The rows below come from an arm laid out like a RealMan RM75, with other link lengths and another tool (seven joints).
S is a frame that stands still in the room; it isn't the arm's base.
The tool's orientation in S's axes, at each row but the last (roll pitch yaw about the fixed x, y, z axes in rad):
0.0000 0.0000 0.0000
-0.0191 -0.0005 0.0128
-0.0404 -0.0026 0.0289
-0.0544 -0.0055 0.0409
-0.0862 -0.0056 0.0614
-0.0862 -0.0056 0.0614
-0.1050 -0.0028 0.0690
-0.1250 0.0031 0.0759
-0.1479 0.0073 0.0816
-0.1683 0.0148 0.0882
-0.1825 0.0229 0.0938
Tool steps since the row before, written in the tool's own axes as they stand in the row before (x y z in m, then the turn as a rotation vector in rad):
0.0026 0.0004 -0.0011 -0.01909 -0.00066 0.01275
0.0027 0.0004 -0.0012 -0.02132 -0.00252 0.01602
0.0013 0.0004 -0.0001 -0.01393 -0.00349 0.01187
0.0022 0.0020 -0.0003 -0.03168 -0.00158 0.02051
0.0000 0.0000 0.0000 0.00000 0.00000 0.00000
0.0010 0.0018 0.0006 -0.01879 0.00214 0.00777
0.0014 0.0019 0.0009 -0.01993 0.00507 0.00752
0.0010 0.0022 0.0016 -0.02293 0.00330 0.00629
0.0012 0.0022 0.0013 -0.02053 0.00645 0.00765
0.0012 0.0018 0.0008 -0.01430 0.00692 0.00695
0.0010 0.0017 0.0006 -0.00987 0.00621 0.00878
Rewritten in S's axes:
0.0026 0.0004 -0.0011 -0.01909 -0.00066 0.01275
0.0027 0.0004 -0.0012 -0.02130 -0.00249 0.01605
0.0013 0.0004 -0.0001 -0.01387 -0.00341 0.01197
0.0021 0.0021 -0.0004 -0.03175 -0.00176 0.02039
0.0000 0.0000 0.0000 0.00000 0.00000 0.00000
0.0009 0.0019 0.0004 -0.01897 0.00164 0.00745
0.0013 0.0021 0.0007 -0.02030 0.00444 0.00689
0.0008 0.0025 0.0013 -0.02315 0.00231 0.00590
0.0010 0.0025 0.0010 -0.02102 0.00581 0.00677
0.0010 0.0020 0.0005 -0.01486 0.00670 0.00590
0.0008 0.0019 0.0003 -0.01037 0.00676 0.00773

